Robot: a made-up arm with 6 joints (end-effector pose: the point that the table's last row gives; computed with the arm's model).
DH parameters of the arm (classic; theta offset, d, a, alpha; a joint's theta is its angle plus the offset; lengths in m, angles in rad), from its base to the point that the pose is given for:
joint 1: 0 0.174 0 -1.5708
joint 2: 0.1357 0 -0.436 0
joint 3: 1.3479 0 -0.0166 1.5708
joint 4: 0 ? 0 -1.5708
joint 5: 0 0 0.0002 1.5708
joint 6: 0 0.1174 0 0
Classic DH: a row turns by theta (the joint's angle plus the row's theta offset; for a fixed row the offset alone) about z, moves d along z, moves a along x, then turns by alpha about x.
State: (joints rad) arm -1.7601 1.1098 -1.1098 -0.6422 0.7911 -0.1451
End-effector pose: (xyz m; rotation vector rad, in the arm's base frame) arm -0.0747 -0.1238 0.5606 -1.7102 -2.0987 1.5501
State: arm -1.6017 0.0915 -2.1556 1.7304 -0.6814 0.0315
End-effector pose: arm -0.0548 0.5847 0.5041 -0.5212 -0.5983 0.3459
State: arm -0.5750 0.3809 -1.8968 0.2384 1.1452 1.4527
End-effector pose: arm -0.2375 0.1841 0.6295 0.9064 0.7363 0.9893
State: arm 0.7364 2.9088 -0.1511 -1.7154 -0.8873 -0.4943
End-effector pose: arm 0.0883 0.2015 0.0936 2.0525 -0.8437 -1.7880
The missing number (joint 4, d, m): 0.1892
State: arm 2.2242 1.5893 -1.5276 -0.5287 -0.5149 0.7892
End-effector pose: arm -0.2399 0.2655 0.6786 -1.3547 0.5938 2.3341
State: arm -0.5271 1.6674 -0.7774 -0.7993 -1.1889 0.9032
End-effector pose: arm 0.3235 -0.0980 0.4949 0.1098 1.4015 0.4894
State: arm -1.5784 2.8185 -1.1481 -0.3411 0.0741 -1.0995
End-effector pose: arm -0.0063 -0.4328 -0.0511 -0.2138 -3.1019 -0.1253
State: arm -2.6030 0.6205 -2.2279 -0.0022 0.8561 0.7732
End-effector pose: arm 0.2389 0.1429 0.7460 0.8349 -0.0996 -1.7392
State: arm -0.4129 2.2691 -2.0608 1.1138 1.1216 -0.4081
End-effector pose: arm 0.5488 -0.1367 0.4081 0.3942 2.1901 1.0719
